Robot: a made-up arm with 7 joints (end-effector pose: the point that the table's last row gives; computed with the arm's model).
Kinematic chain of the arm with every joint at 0, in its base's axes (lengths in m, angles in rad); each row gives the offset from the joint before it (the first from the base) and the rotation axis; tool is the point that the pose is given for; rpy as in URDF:
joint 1: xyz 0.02 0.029 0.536 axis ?
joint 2: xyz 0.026 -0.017 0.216 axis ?
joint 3: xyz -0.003 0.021 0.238 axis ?
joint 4: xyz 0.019 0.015 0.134 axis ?
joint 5: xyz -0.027 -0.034 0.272 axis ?
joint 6: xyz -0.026 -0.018 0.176 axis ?
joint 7: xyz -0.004 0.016 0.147 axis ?
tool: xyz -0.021 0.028 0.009 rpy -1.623 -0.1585 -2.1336
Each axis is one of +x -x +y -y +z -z.
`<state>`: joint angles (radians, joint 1 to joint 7).
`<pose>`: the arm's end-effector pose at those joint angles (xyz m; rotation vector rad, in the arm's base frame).
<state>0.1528 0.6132 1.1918 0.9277 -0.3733 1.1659 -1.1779</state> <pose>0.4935 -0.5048 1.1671 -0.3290 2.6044 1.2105</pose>
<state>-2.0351 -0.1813 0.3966 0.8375 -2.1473 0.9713 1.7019</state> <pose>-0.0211 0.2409 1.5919 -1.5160 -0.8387 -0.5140</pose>
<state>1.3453 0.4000 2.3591 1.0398 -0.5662 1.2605 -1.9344</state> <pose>-0.3556 0.0263 1.4037 1.4109 0.9664 -1.0021</pose>
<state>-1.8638 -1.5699 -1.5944 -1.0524 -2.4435 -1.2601 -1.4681</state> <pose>0.5181 -0.5375 0.8797 -0.7868 0.7587 -0.2767</pose>
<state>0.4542 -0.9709 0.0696 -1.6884 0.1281 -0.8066 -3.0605</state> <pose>-0.3320 0.2083 0.3989 0.6362 1.1365 1.3727</pose>
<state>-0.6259 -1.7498 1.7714 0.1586 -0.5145 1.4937 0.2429</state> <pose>-0.5281 -0.5770 0.6367 -1.0124 1.8679 -0.0072</pose>
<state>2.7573 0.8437 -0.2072 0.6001 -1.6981 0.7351 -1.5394</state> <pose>-0.7579 -0.4052 1.0846 -0.2958 0.5152 -0.5341</pose>
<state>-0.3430 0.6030 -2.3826 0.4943 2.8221 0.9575 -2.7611</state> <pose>0.4103 0.2968 1.5559 -1.4619 0.4257 1.0522</pose>
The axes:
joint 1: -z
joint 2: +y
joint 3: -z
joint 4: +y
joint 5: -z
joint 6: +y
joint 7: -z

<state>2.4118 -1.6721 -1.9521 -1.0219 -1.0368 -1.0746 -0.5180</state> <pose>0.1647 0.6505 1.0248 -1.8091 -0.3195 -0.3310</pose>
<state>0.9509 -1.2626 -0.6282 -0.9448 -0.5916 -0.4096 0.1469</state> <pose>-0.6579 0.3725 0.5547 -0.1157 -1.0118 -1.7636</pose>
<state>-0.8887 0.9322 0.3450 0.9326 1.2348 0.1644 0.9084</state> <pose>0.7185 0.6055 0.8097 0.2131 0.1582 1.8217</pose>
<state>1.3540 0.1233 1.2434 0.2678 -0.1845 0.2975 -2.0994</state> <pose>-0.1107 -0.1464 1.7024 -0.2454 1.9109 -1.4106</pose>
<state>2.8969 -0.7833 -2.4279 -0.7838 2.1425 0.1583 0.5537</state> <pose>0.2661 0.3352 1.5475 -1.6997 -1.0248 0.9713</pose>
